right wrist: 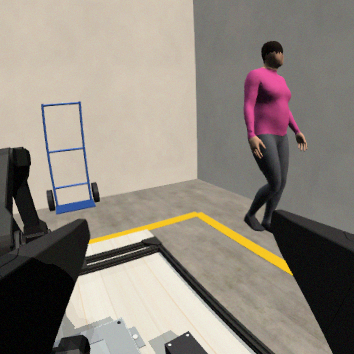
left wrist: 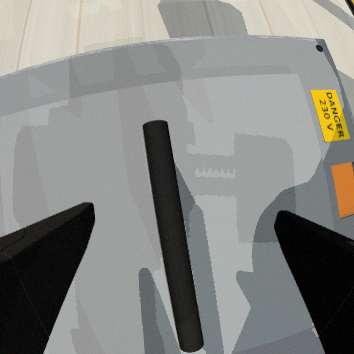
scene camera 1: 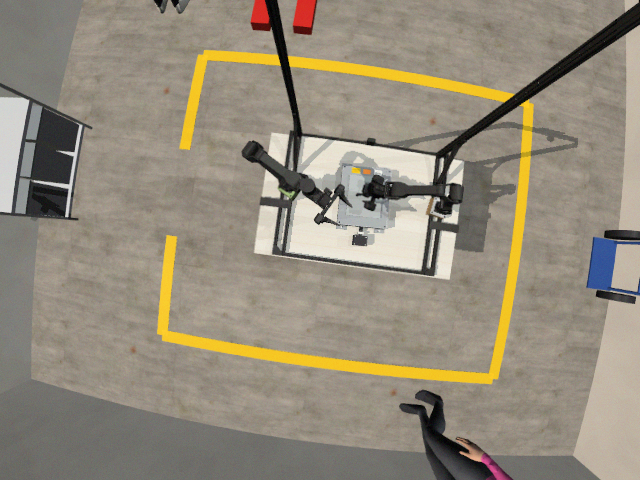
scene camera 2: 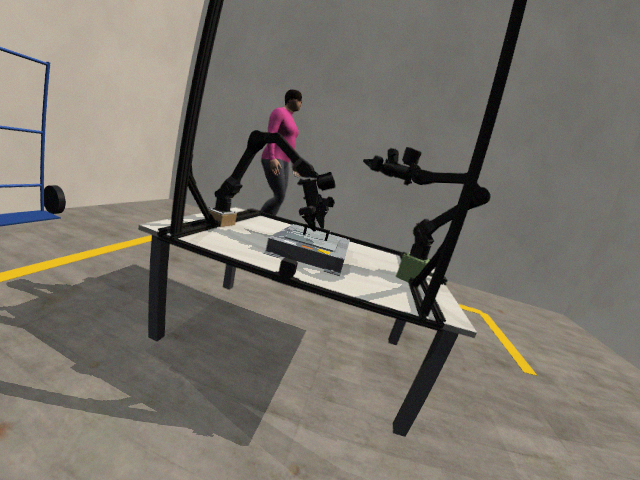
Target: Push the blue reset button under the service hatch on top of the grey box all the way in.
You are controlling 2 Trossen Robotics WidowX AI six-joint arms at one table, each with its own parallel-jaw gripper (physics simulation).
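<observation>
The grey box (scene camera 1: 361, 221) (scene camera 2: 299, 253) (left wrist: 35, 90) (right wrist: 119, 336) stands on the table. Its service hatch (left wrist: 100, 165) looks closed, with a black bar handle (scene camera 2: 316, 236) (left wrist: 172, 235) across it. The blue reset button does not show in any view. My left gripper (scene camera 1: 366, 199) (scene camera 2: 317, 226) (left wrist: 187, 216) is open and points down, low over the hatch. In the left wrist view the handle lies between its fingertips, with space on both sides. My right gripper (scene camera 1: 343, 214) (scene camera 2: 366, 162) (right wrist: 180, 224) is open and empty, held high above the table and roughly level.
A small black block (scene camera 1: 359, 239) (right wrist: 186, 344) is beside the box. A yellow danger label (left wrist: 330, 115) and an orange label (left wrist: 345, 190) are on the box's edge. Black frame rails (scene camera 2: 310, 290) border the table. A person (scene camera 1: 439, 444) (scene camera 2: 280, 129) (right wrist: 270, 105) is beyond it.
</observation>
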